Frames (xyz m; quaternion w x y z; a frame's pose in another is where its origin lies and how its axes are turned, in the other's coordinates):
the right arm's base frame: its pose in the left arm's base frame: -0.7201 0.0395 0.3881 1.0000 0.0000 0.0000 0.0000
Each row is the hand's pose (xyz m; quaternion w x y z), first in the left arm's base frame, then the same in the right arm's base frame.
Working: the left arm's base frame: its pose in the right arm's base frame: 0.7201 -0.0395 -0.3881 1.0000 0.0000 0.0000 0.0000

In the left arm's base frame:
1: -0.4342 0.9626 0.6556 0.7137 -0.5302 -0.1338 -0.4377
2: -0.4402 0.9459 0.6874 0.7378 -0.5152 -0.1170 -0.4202
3: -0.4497 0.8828 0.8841 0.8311 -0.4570 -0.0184 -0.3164
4: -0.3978 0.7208 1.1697 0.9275 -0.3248 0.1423 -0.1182
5: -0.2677 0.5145 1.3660 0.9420 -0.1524 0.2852 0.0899
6: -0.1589 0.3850 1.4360 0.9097 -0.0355 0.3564 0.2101
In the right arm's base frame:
1: 0.2859 0.9231 0.2675 0.7137 -0.5302 -0.1338 -0.4377
2: 0.2799 0.9064 0.2993 0.7378 -0.5152 -0.1170 -0.4202
3: 0.2704 0.8433 0.4960 0.8311 -0.4570 -0.0184 -0.3164
4: 0.3223 0.6813 0.7816 0.9275 -0.3248 0.1423 -0.1182
5: 0.4524 0.4750 0.9779 0.9420 -0.1524 0.2852 0.0899
6: 0.5612 0.3455 1.0479 0.9097 -0.0355 0.3564 0.2101

